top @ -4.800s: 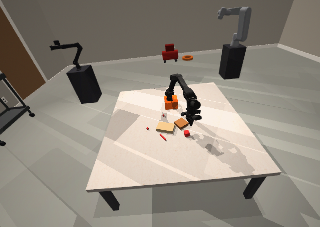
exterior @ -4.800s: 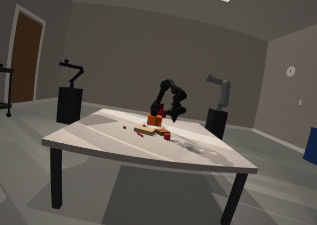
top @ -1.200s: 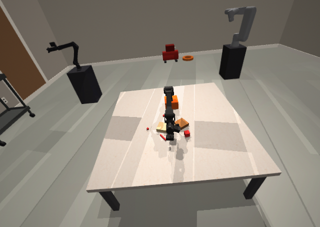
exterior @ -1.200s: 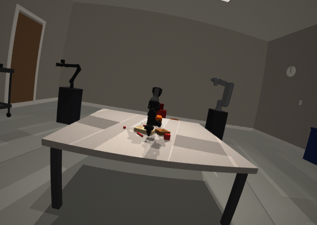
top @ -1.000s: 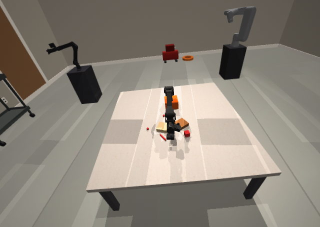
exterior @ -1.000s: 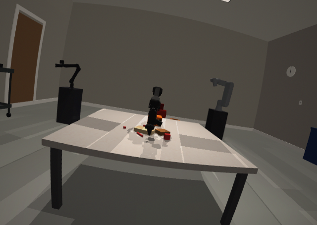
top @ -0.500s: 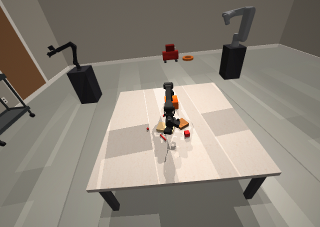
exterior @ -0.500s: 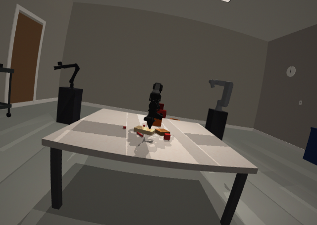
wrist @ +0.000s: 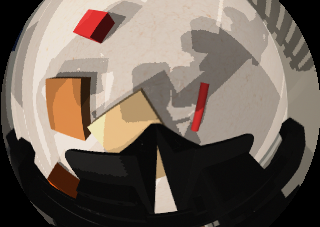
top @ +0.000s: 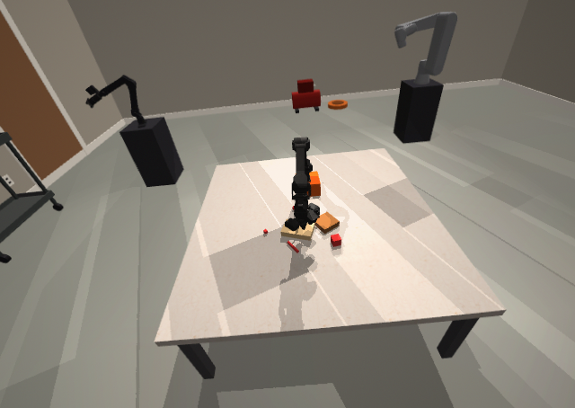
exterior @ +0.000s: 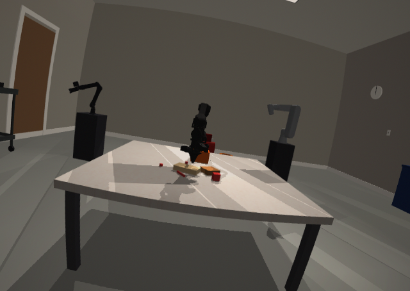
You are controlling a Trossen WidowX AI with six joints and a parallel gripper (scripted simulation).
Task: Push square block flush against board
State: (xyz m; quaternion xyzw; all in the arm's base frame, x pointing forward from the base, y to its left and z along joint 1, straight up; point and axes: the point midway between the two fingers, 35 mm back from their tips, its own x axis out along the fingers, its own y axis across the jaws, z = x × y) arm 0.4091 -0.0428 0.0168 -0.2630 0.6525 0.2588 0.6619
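The tan board is 60 mm below my gripper tip, 60 mm behind it and 30 mm to the right of it. From my gripper tip the other things lie so: brown square block: 120 mm to the left, 90 mm behind, 60 mm below; thin red stick: 60 mm to the right, 60 mm below, 50 mm ahead.
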